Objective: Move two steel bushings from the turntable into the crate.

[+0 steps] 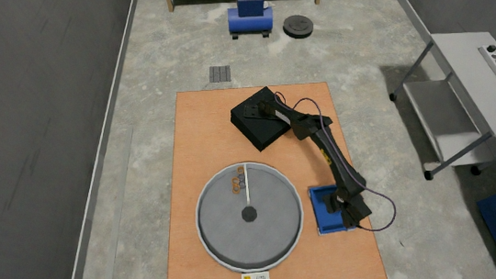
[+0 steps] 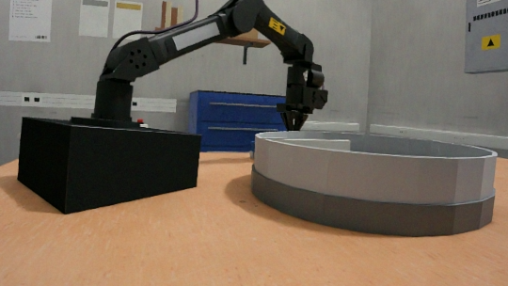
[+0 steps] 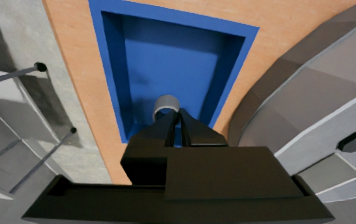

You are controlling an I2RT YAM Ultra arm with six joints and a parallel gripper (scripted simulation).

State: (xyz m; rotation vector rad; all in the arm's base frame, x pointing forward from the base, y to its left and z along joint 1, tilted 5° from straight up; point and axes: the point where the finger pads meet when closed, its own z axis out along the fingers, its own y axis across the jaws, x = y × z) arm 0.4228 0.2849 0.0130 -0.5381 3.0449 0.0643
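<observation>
My hand is 10 mm to the right of the blue crate and 50 mm above it. The rest, counted from my hand: grey turntable (40 mm ahead, 330 mm to the right, 20 mm below).
</observation>
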